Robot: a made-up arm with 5 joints.
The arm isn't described. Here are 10 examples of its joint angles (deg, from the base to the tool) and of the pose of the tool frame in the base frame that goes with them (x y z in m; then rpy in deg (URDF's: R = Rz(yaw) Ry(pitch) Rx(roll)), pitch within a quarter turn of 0, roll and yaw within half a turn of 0).
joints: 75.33 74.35 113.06 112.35 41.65
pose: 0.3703 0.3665 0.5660 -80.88 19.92 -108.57
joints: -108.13 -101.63 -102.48 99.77 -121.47
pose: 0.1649 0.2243 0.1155 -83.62 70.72 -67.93
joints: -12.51 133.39 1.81 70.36 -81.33
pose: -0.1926 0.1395 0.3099 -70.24 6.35 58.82
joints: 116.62 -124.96 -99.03 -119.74 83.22
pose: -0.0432 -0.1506 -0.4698 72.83 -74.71 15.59
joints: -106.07 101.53 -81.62 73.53 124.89
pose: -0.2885 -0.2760 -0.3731 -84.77 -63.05 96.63
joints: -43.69 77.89 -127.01 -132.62 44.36
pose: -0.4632 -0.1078 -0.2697 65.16 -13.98 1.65
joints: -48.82 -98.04 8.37 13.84 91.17
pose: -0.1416 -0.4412 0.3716 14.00 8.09 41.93
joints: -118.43 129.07 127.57 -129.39 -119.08
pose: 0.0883 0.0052 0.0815 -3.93 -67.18 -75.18
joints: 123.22 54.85 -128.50 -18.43 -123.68
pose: 0.0070 -0.3013 -0.0528 -134.65 32.83 60.39
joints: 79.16 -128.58 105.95 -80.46 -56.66
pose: 0.0682 -0.1046 0.2404 -93.45 -40.87 -124.66
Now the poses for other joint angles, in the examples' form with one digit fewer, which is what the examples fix.
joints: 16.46 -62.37 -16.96 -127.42 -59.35
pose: 0.129 -0.078 -0.053 125.9 -7.8 172.9
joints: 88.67 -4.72 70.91 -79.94 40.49
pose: -0.035 -0.022 0.619 -86.5 21.6 -11.6
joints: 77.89 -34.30 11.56 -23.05 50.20
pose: -0.333 0.099 0.400 -25.1 -5.3 -58.5
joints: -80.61 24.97 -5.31 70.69 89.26
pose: 0.332 0.484 0.060 70.7 -4.6 -164.7
